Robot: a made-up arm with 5 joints. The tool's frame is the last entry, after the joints. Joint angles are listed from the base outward. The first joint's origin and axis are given. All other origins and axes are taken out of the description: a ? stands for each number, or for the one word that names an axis. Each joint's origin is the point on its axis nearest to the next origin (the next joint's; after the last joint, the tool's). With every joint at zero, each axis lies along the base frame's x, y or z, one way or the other. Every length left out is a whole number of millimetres.
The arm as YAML. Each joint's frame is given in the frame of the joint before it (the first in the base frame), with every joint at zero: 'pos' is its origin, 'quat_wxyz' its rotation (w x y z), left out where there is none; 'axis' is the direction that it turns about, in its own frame. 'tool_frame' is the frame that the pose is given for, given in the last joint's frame.
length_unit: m
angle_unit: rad
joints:
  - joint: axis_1
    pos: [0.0, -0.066, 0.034]
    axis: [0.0, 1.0, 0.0]
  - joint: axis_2
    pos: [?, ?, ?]
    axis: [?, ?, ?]
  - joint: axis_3
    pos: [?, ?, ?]
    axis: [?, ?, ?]
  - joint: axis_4
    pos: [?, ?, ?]
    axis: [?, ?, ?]
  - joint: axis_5
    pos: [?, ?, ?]
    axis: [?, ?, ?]
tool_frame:
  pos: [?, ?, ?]
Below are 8 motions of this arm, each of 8 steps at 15 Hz.
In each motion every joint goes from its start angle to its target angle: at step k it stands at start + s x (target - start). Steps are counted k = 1, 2, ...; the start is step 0. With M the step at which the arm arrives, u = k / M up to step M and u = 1 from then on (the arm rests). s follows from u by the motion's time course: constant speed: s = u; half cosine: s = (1 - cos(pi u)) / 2; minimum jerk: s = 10 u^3 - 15 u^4 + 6 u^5.
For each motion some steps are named. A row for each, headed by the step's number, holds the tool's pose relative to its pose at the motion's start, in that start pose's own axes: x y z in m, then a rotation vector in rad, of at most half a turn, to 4 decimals.
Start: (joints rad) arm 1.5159 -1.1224 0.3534 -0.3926 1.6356
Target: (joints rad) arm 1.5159 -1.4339 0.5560 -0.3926 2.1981
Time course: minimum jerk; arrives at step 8
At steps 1, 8:
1: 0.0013 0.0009 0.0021 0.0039 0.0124 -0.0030
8: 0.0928 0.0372 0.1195 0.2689 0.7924 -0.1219

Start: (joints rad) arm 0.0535 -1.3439 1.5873 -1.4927 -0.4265
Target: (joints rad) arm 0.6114 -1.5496 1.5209 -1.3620 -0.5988
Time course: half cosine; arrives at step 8
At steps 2, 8:
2: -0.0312 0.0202 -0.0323 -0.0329 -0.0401 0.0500
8: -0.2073 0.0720 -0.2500 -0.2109 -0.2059 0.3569

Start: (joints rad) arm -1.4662 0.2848 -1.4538 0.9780 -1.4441
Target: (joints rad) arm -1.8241 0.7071 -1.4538 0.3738 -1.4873
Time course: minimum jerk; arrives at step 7
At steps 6, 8:
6: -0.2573 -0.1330 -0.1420 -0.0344 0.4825 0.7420
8: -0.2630 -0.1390 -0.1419 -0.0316 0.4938 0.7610

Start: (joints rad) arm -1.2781 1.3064 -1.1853 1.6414 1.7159
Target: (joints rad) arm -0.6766 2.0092 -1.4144 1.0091 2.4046
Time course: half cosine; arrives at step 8
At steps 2, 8:
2: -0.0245 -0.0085 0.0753 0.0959 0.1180 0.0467
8: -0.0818 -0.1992 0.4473 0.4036 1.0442 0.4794

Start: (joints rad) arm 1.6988 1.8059 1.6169 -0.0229 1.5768
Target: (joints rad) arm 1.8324 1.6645 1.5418 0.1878 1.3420
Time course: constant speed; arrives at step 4
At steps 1, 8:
1: -0.0611 -0.0267 0.0135 0.0085 -0.0231 0.1039
8: -0.2295 -0.1419 0.0672 0.0786 -0.0913 0.4108

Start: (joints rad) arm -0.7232 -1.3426 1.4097 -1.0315 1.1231
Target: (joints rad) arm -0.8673 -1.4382 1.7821 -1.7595 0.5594
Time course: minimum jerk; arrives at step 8
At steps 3, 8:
3: 0.0837 -0.0009 -0.0424 -0.1482 -0.1332 -0.2196
8: 0.2488 -0.1477 -0.1419 -0.7158 -0.4778 -0.6581

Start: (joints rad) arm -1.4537 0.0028 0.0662 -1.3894 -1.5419
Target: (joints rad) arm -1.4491 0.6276 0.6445 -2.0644 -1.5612
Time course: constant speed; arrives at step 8
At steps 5, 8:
5: -0.2698 -0.0857 -0.0917 -0.1242 -0.3976 0.7702
8: -0.3210 -0.2316 -0.2031 -0.3455 -0.6001 1.2034

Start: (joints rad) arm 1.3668 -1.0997 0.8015 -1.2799 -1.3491
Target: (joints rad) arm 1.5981 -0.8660 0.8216 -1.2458 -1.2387
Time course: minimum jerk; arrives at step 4
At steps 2, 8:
2: -0.0720 -0.0168 0.0023 -0.0283 -0.0752 0.0886
8: -0.1413 -0.0413 0.0032 -0.0485 -0.1557 0.1719

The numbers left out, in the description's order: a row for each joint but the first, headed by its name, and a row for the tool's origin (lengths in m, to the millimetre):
axis_2: xyz -0.343 0.0 -0.251, axis 0.0 0.0 1.0
axis_3: xyz -0.042 -0.064 0.0, axis -1.0 0.0 0.0
axis_4: xyz 0.0 0.032 0.268, axis 1.0 0.0 0.0
axis_5: xyz 0.0 0.492 0.011, axis 0.0 1.0 0.0
tool: xyz 0.009 0.0 0.014

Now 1 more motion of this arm.
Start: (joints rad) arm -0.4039 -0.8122 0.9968 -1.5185 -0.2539
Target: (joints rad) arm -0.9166 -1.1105 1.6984 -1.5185 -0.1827
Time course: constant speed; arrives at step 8
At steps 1, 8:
1: 0.0162 0.0069 0.0163 -0.0373 0.0655 0.0171
8: 0.1133 -0.0051 0.1401 -0.2206 0.4317 0.2540

